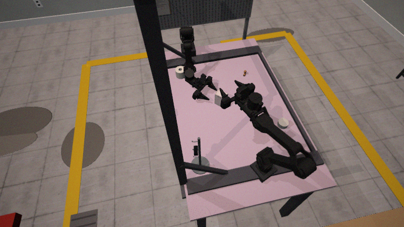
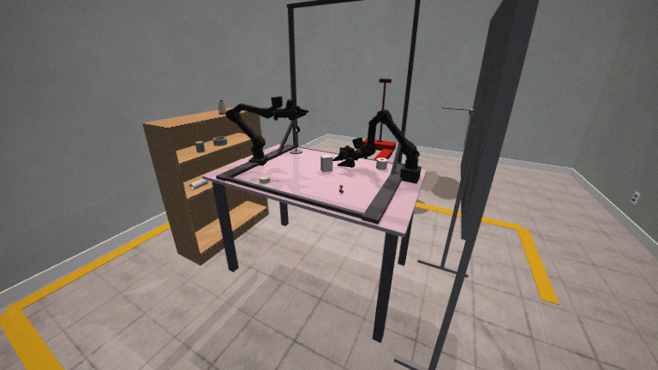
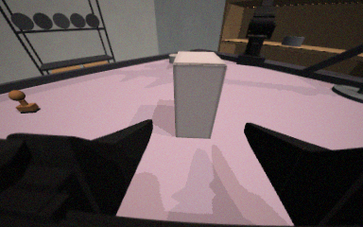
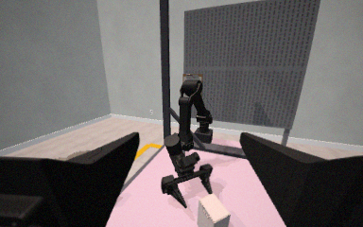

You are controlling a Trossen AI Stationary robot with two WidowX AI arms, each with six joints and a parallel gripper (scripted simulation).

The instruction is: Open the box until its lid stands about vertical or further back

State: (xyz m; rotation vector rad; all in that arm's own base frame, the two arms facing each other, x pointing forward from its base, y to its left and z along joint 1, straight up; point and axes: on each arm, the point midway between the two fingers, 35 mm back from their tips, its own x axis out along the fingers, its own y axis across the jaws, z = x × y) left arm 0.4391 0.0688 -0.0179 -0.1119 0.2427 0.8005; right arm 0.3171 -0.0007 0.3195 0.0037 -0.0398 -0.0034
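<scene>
Right now the carton is 50 mm ahead of my left hand, 80 mm to the right of it and 10 mm above it. The rest, counted from my left hand: orange object: 320 mm ahead, 70 mm to the left, 40 mm below; then thin stand: 260 mm behind, 400 mm to the right, 80 mm above.
</scene>
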